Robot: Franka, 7 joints.
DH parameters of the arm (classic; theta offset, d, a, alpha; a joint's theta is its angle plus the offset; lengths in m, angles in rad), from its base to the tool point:
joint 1: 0 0.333 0 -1.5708
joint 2: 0 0 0 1.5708
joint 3: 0 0.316 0.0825 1.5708
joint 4: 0 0 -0.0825 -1.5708
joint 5: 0 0.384 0 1.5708
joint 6: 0 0 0.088 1.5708
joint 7: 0 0.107 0 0
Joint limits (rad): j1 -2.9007..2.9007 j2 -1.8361..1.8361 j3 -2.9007..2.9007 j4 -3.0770..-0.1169 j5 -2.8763..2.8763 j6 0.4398..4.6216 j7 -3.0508..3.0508
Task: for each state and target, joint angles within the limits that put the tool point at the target. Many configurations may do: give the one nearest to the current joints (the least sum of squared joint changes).
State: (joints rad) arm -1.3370 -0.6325 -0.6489 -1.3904 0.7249 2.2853 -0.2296
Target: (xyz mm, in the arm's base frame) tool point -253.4 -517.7 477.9
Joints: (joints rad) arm -1.3775 0.0039 -0.6874 -2.0097 0.6989 2.2033 -0.2296
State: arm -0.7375 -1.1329 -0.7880 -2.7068 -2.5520 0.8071 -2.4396
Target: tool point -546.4 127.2 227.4
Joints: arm -1.2874 -1.4781 -1.6608 -2.1666 -2.4687 0.8087 -2.4396
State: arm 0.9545 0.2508 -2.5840 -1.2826 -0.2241 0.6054 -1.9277
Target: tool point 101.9 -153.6 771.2
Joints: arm 1.0932 0.7739 -2.6679 -1.6488 -0.2059 0.4398 -1.9277
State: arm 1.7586 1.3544 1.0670 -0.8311 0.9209 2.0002 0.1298
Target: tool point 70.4 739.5 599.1
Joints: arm 1.0122 1.0945 1.1060 -0.5830 0.9072 1.5148 0.1298
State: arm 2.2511 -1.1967 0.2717 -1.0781 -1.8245 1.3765 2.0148
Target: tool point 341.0 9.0 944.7
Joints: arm 2.5172 -1.1719 -0.1603 -1.3921 -1.6835 1.1980 2.0148
